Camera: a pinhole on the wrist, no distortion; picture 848 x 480 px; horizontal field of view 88.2 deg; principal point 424.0 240.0 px. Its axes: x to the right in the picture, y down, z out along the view. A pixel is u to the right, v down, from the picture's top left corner.
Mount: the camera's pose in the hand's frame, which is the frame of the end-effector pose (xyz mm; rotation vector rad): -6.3 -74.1 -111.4 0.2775 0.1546 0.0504
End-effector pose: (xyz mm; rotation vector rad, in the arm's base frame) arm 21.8 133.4 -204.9 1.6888 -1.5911 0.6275
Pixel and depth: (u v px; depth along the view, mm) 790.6 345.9 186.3
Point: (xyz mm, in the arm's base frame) 104.5 -22.6 -116.7
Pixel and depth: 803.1 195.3 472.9
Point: 260.2 -377.2 -44.4
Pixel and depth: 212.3 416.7 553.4
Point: -38.9 -145.8 -673.9
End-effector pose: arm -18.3 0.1 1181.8 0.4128 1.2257 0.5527
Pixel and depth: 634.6 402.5 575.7
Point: 500.0 207.7 1043.5
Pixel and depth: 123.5 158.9 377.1
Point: 233.4 -329.5 1261.7
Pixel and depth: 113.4 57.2 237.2
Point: 99.2 -275.3 1173.9
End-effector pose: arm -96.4 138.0 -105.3 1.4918 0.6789 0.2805
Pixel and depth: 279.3 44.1 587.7
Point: -58.6 -291.3 -589.3
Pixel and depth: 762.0 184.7 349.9
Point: 205.8 162.2 -377.7
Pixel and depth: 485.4 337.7 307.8
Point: 59.6 18.9 -222.2
